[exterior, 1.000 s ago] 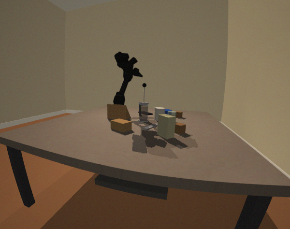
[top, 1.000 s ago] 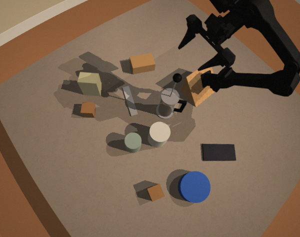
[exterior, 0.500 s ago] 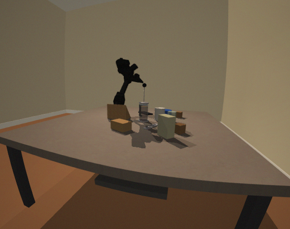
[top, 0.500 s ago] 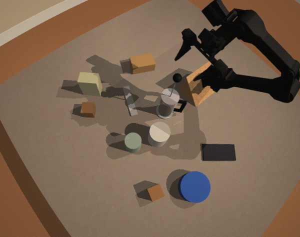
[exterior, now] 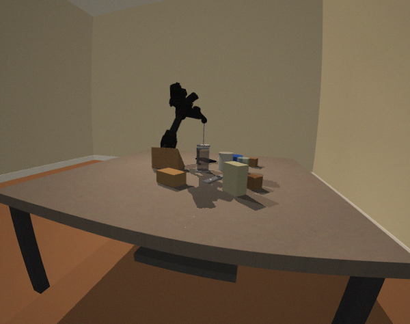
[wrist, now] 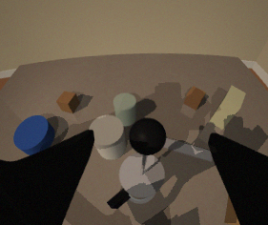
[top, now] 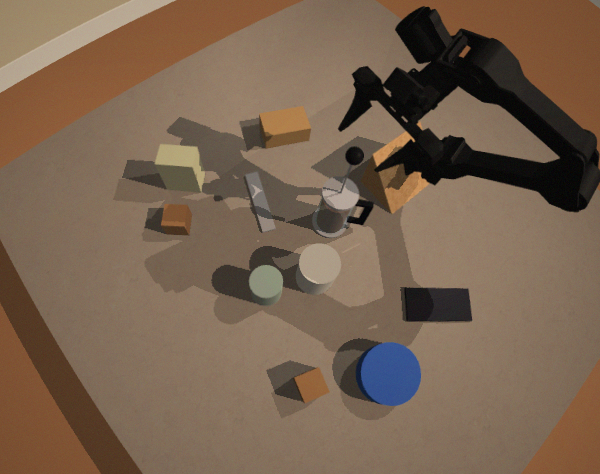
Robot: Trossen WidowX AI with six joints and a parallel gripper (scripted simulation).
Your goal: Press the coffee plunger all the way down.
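My gripper tip is 10 mm past the coffee press, 10 mm to the right of it and 140 mm above it. From my gripper tip the other things lie so: grey bar (110 mm ahead, 120 mm to the right, 270 mm below); then pale green cylinder (210 mm ahead, 60 mm to the left, 230 mm below); then white cylinder (110 mm ahead, 90 mm to the left, 230 mm below).
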